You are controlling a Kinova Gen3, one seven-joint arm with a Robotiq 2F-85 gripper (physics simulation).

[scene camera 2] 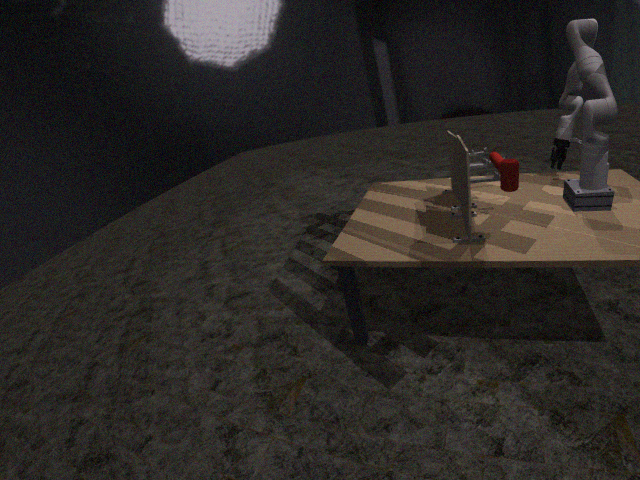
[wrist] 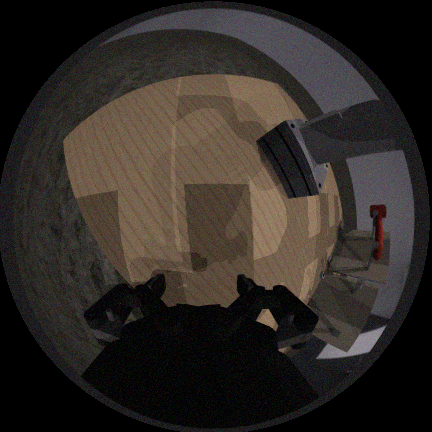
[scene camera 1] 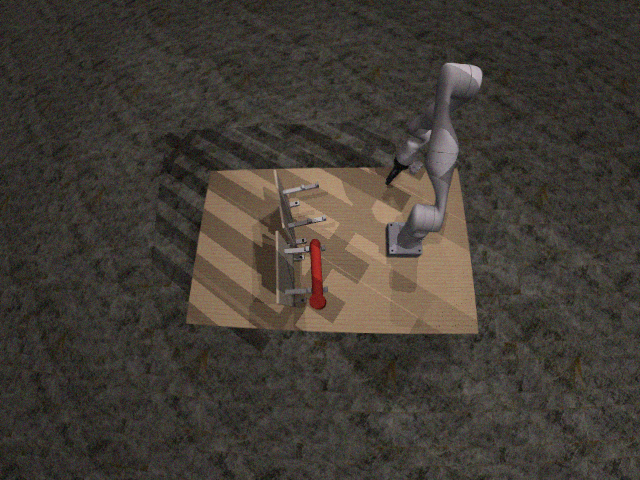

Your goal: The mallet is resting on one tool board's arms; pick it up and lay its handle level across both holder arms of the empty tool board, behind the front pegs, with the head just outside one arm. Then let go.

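Where they show: gripper, fingertip midpoint: [scene camera 2: 555, 169] [wrist: 200, 282] [scene camera 1: 391, 179]; arm's base at its link origin: [scene camera 2: 591, 185] [wrist: 311, 144] [scene camera 1: 407, 238].
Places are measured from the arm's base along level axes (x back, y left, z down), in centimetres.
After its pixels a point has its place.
Note:
The red mallet [scene camera 1: 316, 273] {x -41.2, y 12.8, z -17.9 cm} [scene camera 2: 509, 174] {x -42.9, y 25.5, z -17.1 cm} [wrist: 379, 235] {x -39.0, y 7.5, z -16.2 cm} rests across both arms of one tool board [scene camera 1: 277, 268] {x -54.0, y 10.4, z -24.8 cm} [scene camera 2: 461, 191] {x -53.8, y 1.0, z -3.5 cm}, the nearer board in the first scene view. Its head is just outside the arm at the lower end of that view. The empty tool board [scene camera 1: 279, 198] {x -51.8, y -17.9, z -21.5 cm} stands farther back, angled, with two bare holder arms [scene camera 1: 301, 189] {x -43.8, y -26.4, z -10.6 cm} [scene camera 1: 307, 222] {x -42.9, y -10.4, z -10.7 cm} reaching toward the robot's side. My gripper [scene camera 1: 388, 183] {x 0.1, y -32.4, z 3.2 cm} [scene camera 2: 556, 167] {x 0.1, y -32.4, z 3.2 cm} [wrist: 200, 282] {x 0.1, y -32.4, z 3.2 cm} is open and empty, above the table's far part near the robot base, well apart from the mallet and both boards.
The robot base [scene camera 1: 404, 248] {x -2.3, y 4.1, z 0.1 cm} [scene camera 2: 588, 195] {x -4.3, y 6.0, z 1.5 cm} [wrist: 287, 160] {x 1.0, y -7.9, z 3.7 cm} stands on the right part of the wooden table [scene camera 1: 434, 315] {x 7.0, y 34.7, z 8.0 cm} [scene camera 2: 382, 253] {x -86.2, y 22.9, z 8.1 cm} [wrist: 145, 130] {x 21.1, y -22.8, z 8.1 cm}. The adjoining ends of the two boards are close together, with small metal feet at the bottom. Striped shadows cross the table.

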